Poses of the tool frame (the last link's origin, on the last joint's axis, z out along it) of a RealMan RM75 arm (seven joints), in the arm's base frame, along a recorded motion.
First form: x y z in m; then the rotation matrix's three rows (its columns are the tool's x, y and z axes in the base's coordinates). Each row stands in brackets.
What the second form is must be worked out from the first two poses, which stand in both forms.
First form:
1: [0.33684 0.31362 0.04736], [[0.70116 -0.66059 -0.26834], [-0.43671 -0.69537 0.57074], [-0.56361 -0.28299 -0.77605]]
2: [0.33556 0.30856 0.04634], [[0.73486 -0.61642 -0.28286], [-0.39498 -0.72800 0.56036], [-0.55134 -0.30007 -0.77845]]
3: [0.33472 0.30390 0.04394], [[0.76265 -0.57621 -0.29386], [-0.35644 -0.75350 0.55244], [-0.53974 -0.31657 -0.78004]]
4: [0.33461 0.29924 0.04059], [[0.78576 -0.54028 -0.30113], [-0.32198 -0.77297 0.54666], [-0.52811 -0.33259 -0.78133]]
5: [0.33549 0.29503 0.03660], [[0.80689 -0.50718 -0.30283], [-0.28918 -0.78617 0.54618], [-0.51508 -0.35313 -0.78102]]
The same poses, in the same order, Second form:
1:
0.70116 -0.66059 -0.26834 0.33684
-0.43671 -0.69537 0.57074 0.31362
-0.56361 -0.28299 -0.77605 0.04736
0 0 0 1

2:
0.73486 -0.61642 -0.28286 0.33556
-0.39498 -0.72800 0.56036 0.30856
-0.55134 -0.30007 -0.77845 0.04634
0 0 0 1

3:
0.76265 -0.57621 -0.29386 0.33472
-0.35644 -0.75350 0.55244 0.30390
-0.53974 -0.31657 -0.78004 0.04394
0 0 0 1

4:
0.78576 -0.54028 -0.30113 0.33461
-0.32198 -0.77297 0.54666 0.29924
-0.52811 -0.33259 -0.78133 0.04059
0 0 0 1

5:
0.80689 -0.50718 -0.30283 0.33549
-0.28918 -0.78617 0.54618 0.29503
-0.51508 -0.35313 -0.78102 0.03660
0 0 0 1

